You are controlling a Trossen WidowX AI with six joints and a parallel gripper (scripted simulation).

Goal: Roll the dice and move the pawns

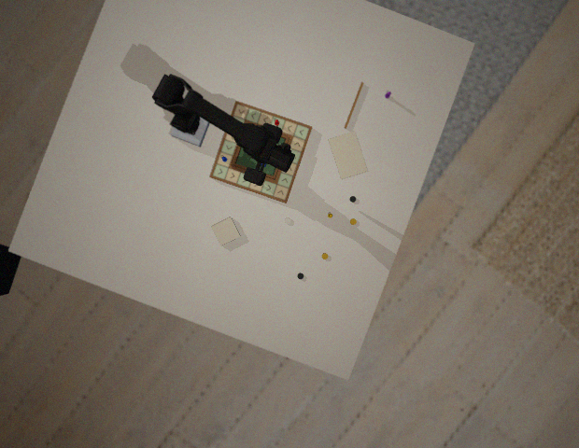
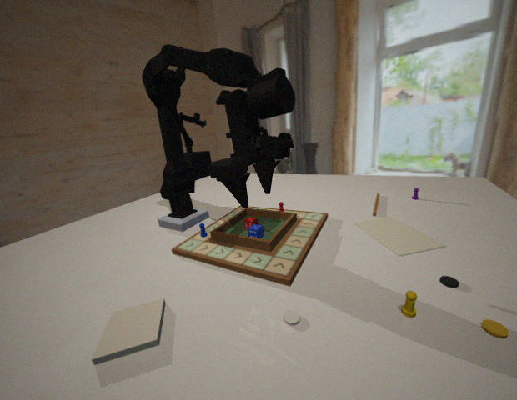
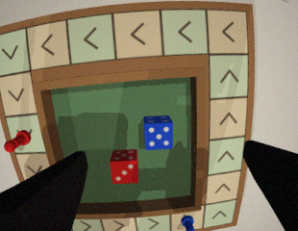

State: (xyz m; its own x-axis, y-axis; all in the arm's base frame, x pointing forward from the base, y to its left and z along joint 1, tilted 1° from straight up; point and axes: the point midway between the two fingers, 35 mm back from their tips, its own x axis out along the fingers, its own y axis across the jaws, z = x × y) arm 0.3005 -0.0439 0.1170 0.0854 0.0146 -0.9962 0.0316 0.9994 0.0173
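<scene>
The red pawn is 10 mm behind my gripper tip, 150 mm to the left of it and 80 mm below it. The rest, counted from my gripper tip: blue pawn: 150 mm behind, 30 mm to the right, 80 mm below; white disc: 130 mm ahead, 170 mm to the right, 100 mm below; green tray: 30 mm behind, 30 mm to the left, 100 mm below.
</scene>
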